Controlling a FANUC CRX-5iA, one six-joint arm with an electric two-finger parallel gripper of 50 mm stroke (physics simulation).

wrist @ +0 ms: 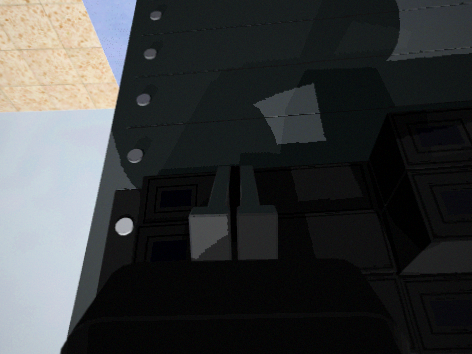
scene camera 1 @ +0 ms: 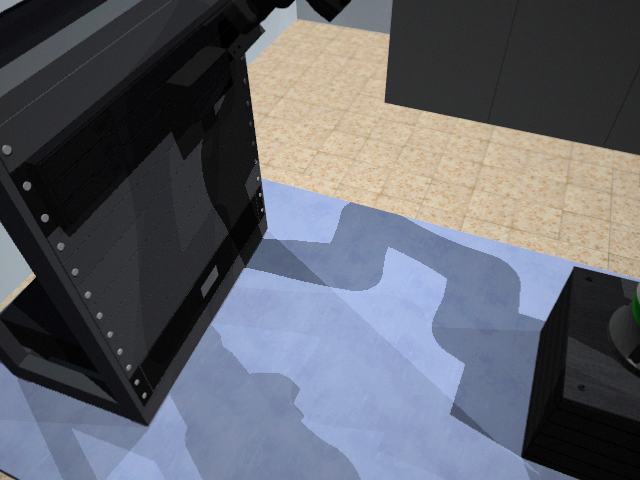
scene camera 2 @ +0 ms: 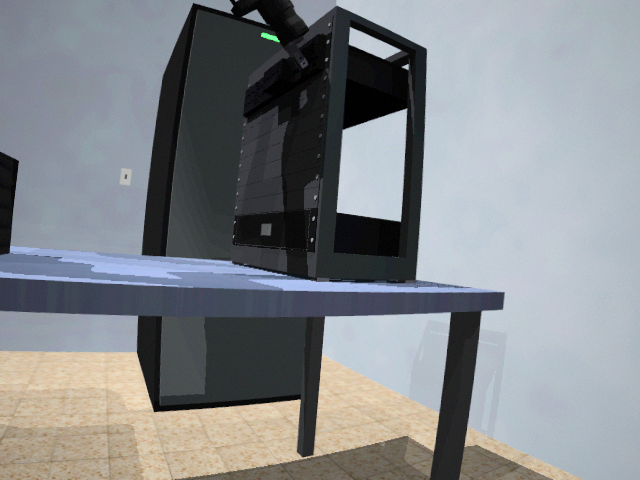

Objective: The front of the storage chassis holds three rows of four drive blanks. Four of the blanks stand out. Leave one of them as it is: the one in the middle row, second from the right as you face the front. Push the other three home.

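Places are measured from the arm's base along level axes (x ahead, y left, z up), in metres.
Pixels of known places: gripper, fingertip midpoint: point(wrist: 236, 188) point(scene camera 1: 234, 53) point(scene camera 2: 304, 67).
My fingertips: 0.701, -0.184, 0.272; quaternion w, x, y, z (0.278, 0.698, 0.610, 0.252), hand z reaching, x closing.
Observation:
Ahead of a thing's pixels: the offset from my fingertips to its top centre, as dx, dy, dz. "spot": to the spot under its first point.
The dark storage chassis point(scene camera 1: 85, 160) point(scene camera 2: 256, 98) point(wrist: 118, 205) sits high in the rack. The wrist view looks at it upside down, with the bottom row uppermost. My gripper point(scene camera 1: 236, 50) point(scene camera 2: 303, 63) point(wrist: 236, 188) is shut and empty, its tips before the bottom row near the right-hand columns; contact cannot be told. Two stacked blanks, one in the bottom row {spot: -0.022, +0.082, -0.001} point(wrist: 440, 136) and one in the middle row {spot: -0.023, +0.077, +0.027} point(wrist: 452, 202), stand out in the third column from the right. A middle-row blank, second from the right point(wrist: 350, 241), shows beside them; its depth is unclear. The gripper body hides part of the top row.
The rack point(scene camera 1: 77, 302) point(scene camera 2: 326, 180) point(wrist: 107, 175) stands on the blue table point(scene camera 1: 320, 413) point(scene camera 2: 258, 303). Screws line its edges. A tall dark cabinet point(scene camera 1: 449, 62) point(scene camera 2: 206, 155) stands beyond. A black pedestal point(scene camera 1: 594, 330) stands across the table from the rack front.

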